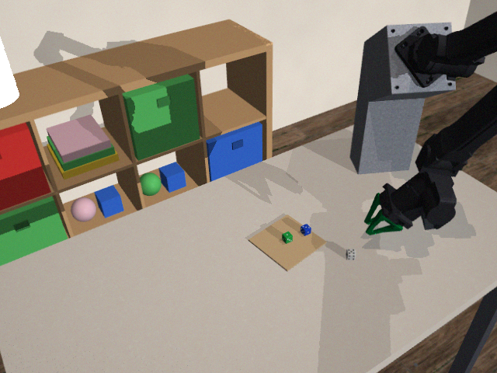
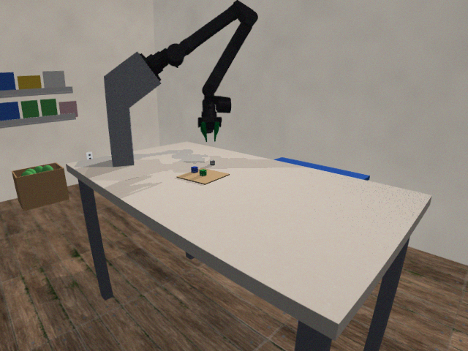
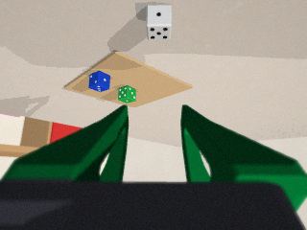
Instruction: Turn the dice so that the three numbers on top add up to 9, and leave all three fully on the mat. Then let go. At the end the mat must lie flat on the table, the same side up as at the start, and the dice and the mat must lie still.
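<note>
The white die lies 90 mm below my hand, 30 mm ahead of it and 10 mm to the right of it. From my hand the other things lie so: tan mat 140 mm ahead, 130 mm to the right, 100 mm below; then green die 140 mm to the right, 140 mm ahead, 90 mm below; then blue die 140 mm to the right, 90 mm below, 80 mm ahead.
</note>
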